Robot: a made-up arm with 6 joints.
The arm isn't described. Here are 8 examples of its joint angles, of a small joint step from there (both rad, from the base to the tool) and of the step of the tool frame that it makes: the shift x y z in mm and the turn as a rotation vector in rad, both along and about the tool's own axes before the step.
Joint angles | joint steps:
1: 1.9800 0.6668 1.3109 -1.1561 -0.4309 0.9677 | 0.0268 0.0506 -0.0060 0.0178 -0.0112 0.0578
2: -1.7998 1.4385 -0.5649 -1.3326 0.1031 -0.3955 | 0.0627 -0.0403 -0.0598 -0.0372 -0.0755 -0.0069
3: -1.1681 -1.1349 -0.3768 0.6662 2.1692 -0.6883 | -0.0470 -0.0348 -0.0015 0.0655 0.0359 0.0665
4: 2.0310 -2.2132 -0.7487 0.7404 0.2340 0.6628 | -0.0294 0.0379 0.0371 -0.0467 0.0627 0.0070
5: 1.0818 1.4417 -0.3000 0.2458 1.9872 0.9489 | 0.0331 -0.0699 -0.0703 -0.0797 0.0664 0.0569
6: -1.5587 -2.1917 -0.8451 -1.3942 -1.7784 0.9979 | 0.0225 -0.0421 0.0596 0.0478 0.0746 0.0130
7: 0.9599 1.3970 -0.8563 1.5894 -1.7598 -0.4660 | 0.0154 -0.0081 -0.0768 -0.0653 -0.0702 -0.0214
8: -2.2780 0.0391 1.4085 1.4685 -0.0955 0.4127 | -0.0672 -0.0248 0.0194 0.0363 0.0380 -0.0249
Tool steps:
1: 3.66 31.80 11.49 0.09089 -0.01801 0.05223
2: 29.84 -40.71 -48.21 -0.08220 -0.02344 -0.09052
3: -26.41 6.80 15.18 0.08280 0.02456 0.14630
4: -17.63 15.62 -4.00 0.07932 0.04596 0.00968
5: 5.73 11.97 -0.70 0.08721 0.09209 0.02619
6: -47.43 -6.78 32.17 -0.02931 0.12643 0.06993
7: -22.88 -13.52 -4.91 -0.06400 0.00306 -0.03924
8: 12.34 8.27 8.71 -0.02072 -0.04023 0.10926
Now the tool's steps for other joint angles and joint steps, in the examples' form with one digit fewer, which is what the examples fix.
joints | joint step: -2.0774 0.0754 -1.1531 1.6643 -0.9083 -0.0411 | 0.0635 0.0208 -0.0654 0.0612 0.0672 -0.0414
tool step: -10.9 32.3 13.7 -0.0313 -0.0757 0.1902
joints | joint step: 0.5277 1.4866 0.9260 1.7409 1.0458 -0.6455 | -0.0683 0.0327 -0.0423 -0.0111 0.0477 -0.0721
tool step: -11.1 -12.7 -4.3 -0.0663 -0.0012 0.0066
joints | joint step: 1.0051 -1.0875 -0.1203 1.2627 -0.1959 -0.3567 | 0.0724 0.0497 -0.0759 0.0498 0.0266 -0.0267
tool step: -10.1 -7.6 -24.3 -0.0513 0.0181 0.0696
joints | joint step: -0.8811 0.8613 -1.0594 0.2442 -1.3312 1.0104 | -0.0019 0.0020 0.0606 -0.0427 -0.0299 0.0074
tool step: 15.5 9.3 9.3 0.0196 -0.0033 -0.1111
